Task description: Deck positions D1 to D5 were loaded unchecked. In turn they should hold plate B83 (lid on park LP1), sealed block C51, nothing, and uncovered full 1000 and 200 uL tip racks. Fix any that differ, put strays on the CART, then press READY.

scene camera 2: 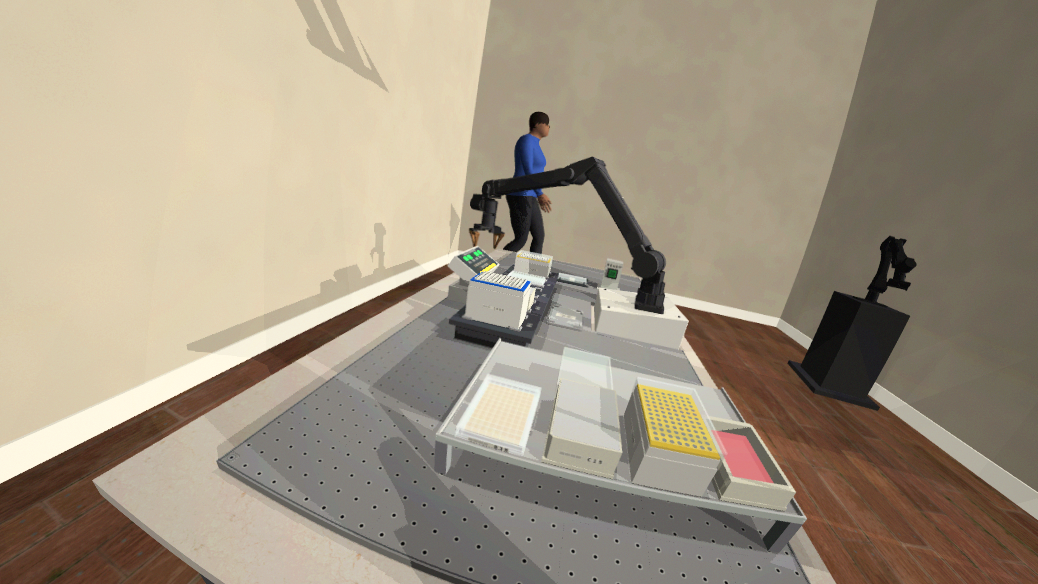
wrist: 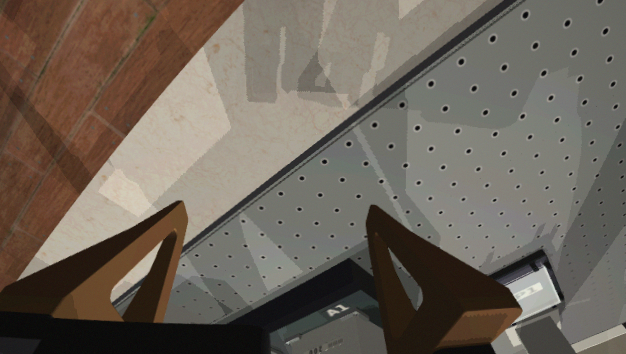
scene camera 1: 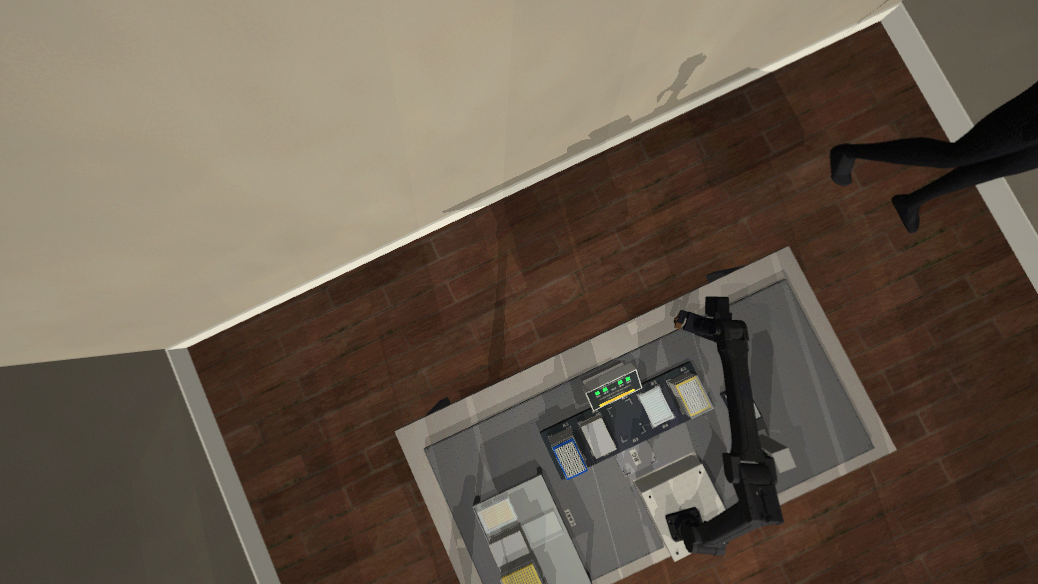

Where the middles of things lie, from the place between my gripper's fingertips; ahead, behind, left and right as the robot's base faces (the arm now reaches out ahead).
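Scene:
The pad marked LP1 [wrist: 539, 256] is 37 cm behind my gripper, 14 cm to the right of it and 8 cm below it. There is also the pad marked RG [scene camera 1: 641, 455], which is 45 cm behind my gripper, 31 cm to the left of it and 8 cm below it. The white box with green button [scene camera 1: 783, 460] is 54 cm behind my gripper, 16 cm to the right of it and 2 cm below it. As for the white plate [scene camera 1: 653, 401], my gripper is 27 cm past it, 19 cm to the right of it and 3 cm above it.

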